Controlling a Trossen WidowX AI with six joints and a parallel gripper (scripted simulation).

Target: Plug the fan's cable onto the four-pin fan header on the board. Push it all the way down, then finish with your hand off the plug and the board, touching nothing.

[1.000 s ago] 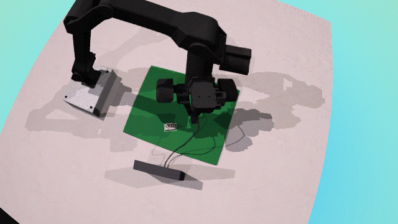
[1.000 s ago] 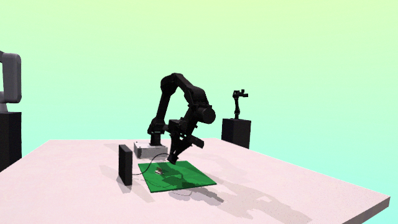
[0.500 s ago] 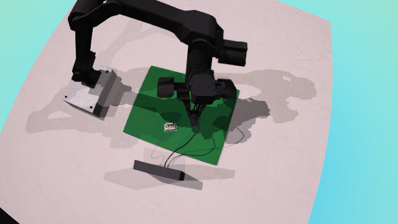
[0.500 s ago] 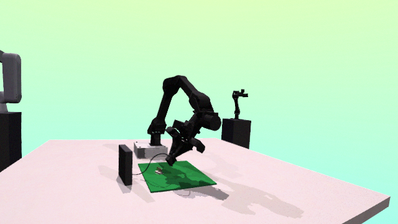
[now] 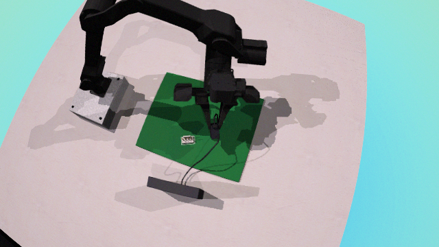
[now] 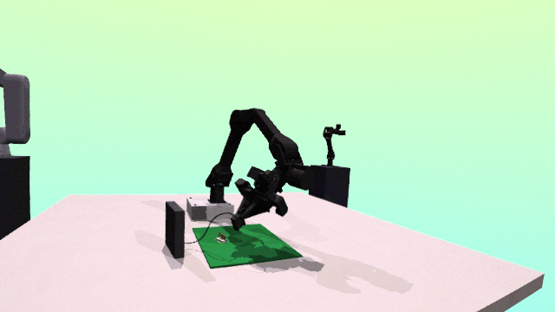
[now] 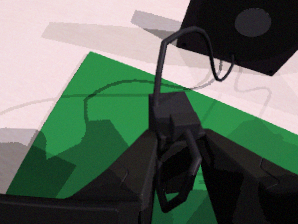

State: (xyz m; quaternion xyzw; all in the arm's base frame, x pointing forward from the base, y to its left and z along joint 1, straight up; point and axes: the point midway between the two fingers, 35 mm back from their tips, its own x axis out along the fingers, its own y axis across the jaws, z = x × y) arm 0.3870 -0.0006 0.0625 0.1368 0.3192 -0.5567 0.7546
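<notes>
The green board is 110 mm below my gripper tip, 60 mm behind it and 30 mm to the left of it. Round my gripper tip: black fan 150 mm to the right, 40 mm behind, 30 mm below; four-pin fan header 90 mm below, 70 mm behind, 30 mm to the right; black plug 10 mm below.
</notes>
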